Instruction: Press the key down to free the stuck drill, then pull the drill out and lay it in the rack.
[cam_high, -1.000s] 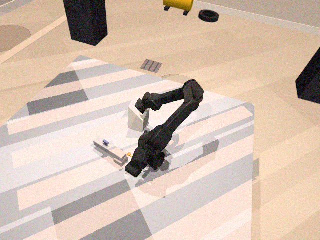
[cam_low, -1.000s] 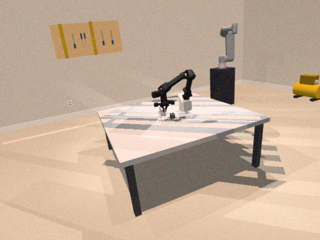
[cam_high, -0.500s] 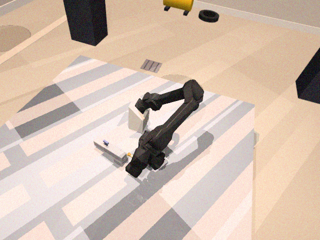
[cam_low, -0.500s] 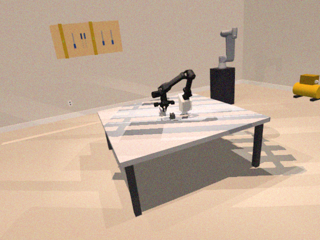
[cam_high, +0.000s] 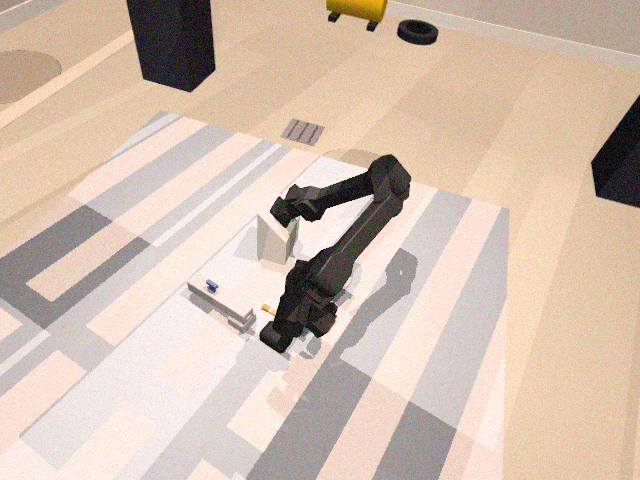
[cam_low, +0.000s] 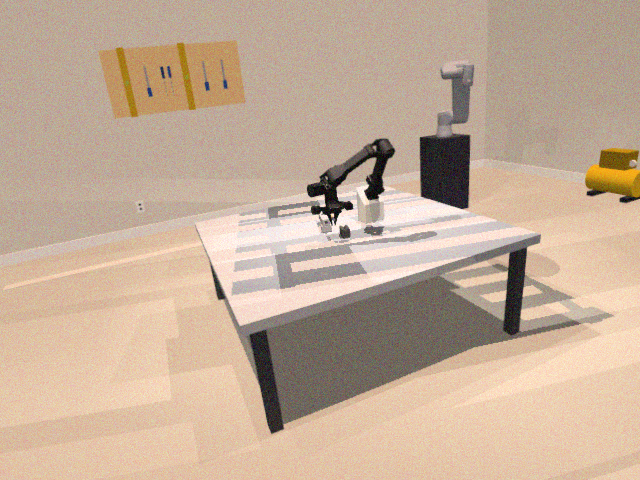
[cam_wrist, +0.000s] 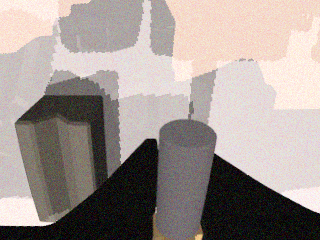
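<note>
Right now the dark grey block is 60 mm behind my gripper tip, 20 mm to the right of it and 50 mm below it. Also, from my gripper tip: pale grey fixture block (30 mm behind, 200 mm to the right, 30 mm below); then small blue key (40 mm behind, 230 mm to the right, 10 mm below); then drill (10 mm behind, 40 mm to the right, 30 mm above).
</note>
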